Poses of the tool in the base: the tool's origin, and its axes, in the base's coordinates. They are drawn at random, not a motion.
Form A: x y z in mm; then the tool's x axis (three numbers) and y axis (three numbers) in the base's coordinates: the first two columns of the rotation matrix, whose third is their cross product.
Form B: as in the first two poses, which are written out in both.
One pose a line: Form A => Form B
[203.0 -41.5 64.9 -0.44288 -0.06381 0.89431 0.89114 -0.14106 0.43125] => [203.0 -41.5 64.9 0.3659 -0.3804 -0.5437 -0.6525]
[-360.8 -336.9 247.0 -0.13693 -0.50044 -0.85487 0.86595 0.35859 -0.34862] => [-360.8 -336.9 247.0 0.6336 0.1734 0.5271 -0.5391]
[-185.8 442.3 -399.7 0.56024 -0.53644 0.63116 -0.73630 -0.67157 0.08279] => [-185.8 442.3 -399.7 0.1714 0.8665 -0.3672 0.2916]
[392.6 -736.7 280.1 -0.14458 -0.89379 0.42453 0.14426 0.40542 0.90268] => [392.6 -736.7 280.1 0.5769 0.3081 -0.6082 -0.4499]
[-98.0 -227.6 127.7 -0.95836 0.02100 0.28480 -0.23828 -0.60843 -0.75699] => [-98.0 -227.6 127.7 0.0730 0.1245 -0.4364 0.8881]
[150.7 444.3 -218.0 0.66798 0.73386 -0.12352 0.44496 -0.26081 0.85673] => [150.7 444.3 -218.0 0.4760 0.7793 0.3781 0.1517]
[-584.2 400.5 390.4 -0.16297 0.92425 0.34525 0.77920 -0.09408 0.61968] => [-584.2 400.5 390.4 0.0976 0.6395 0.6659 0.3716]
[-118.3 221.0 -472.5 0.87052 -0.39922 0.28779 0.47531 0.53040 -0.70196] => [-118.3 221.0 -472.5 0.8736 -0.4149 -0.0458 -0.2503]
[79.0 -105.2 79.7 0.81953 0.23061 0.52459 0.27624 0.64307 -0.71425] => [79.0 -105.2 79.7 0.8553 -0.4222 -0.3001 -0.0133]
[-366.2 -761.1 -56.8 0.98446 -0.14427 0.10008 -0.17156 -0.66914 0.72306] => [-366.2 -761.1 -56.8 0.3974 0.9134 -0.0864 0.0172]
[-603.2 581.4 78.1 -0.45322 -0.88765 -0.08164 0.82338 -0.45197 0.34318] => [-603.2 581.4 78.1 0.5076 0.1255 -0.1280 -0.8427]
